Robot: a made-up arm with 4 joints.
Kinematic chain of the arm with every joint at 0, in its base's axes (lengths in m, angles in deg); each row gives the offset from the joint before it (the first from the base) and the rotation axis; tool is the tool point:
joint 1: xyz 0 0 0.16 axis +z
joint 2: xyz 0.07 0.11 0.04 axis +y
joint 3: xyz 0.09 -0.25 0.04 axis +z
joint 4: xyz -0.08 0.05 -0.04 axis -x
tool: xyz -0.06 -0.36 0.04
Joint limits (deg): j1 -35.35..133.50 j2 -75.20..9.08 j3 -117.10..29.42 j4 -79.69..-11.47
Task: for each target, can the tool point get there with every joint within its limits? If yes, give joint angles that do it. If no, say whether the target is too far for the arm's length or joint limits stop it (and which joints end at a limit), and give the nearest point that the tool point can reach.
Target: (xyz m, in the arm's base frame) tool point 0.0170 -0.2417 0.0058
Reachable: yes | joints 27.46 -18.16 -49.06 -27.82
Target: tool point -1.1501 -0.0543 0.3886
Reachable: no: too far | nearest point -0.2903 -0.1601 0.2014 | short by 0.886 m
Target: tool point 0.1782 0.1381 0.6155
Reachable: no: joint limits stop it (at a limit: joint 2, joint 3, joint 4) | nearest point 0.3931 0.3046 0.3084 | short by 0.410 m
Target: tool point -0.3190 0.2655 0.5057
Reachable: no: joint limits stop it (at a limit: joint 1, joint 2, joint 3, joint 4) | nearest point -0.3044 0.3075 0.2137 | short by 0.295 m
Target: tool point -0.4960 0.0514 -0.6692
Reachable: no: too far | nearest point -0.1384 0.1326 -0.1419 | short by 0.642 m
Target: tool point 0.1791 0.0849 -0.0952
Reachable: yes | joints 85.27 -39.46 -49.93 -49.24
